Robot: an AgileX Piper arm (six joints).
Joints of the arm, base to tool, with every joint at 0 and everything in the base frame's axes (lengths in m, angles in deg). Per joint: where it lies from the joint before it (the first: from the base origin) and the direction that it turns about. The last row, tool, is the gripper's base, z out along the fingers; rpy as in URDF.
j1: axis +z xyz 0 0 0.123
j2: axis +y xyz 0 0 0
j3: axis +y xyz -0.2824 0 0.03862
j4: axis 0.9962 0 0.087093 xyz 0.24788 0 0.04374
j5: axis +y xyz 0 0 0
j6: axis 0.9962 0 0.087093 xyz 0.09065 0 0.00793
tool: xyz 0 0 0 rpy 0 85 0
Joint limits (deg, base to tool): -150..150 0..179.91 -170..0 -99.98..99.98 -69.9..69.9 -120..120
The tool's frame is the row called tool.
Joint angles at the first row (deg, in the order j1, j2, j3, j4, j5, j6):
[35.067 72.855 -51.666 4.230 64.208 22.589]
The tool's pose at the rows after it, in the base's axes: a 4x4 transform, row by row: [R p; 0 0 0 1], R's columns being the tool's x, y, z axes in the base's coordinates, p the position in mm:
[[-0.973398 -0.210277 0.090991 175.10], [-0.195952 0.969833 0.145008 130.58], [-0.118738 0.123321 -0.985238 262.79], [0 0 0 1]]
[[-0.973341 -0.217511 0.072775 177.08], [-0.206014 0.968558 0.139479 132.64], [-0.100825 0.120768 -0.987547 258.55], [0 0 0 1]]
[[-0.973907 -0.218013 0.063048 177.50], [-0.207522 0.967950 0.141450 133.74], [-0.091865 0.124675 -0.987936 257.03], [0 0 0 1]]
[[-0.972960 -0.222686 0.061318 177.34], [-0.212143 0.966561 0.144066 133.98], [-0.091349 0.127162 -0.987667 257.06], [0 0 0 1]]
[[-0.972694 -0.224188 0.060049 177.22], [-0.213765 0.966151 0.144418 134.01], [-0.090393 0.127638 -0.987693 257.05], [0 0 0 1]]
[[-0.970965 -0.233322 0.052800 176.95], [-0.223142 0.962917 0.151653 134.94], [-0.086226 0.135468 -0.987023 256.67], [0 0 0 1]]
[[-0.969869 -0.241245 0.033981 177.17], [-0.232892 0.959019 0.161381 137.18], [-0.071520 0.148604 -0.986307 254.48], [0 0 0 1]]
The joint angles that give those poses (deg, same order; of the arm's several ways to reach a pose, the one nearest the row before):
[35.132 73.698 -51.665 4.230 63.926 21.765]
[35.133 74.818 -51.666 4.614 63.864 21.085]
[35.133 75.226 -51.666 5.075 63.864 20.837]
[35.134 75.225 -51.667 5.276 63.866 20.486]
[35.134 75.224 -51.665 5.339 63.914 20.372]
[35.134 75.346 -51.666 5.986 63.914 19.567]
[35.133 75.954 -51.664 7.192 63.914 18.540]

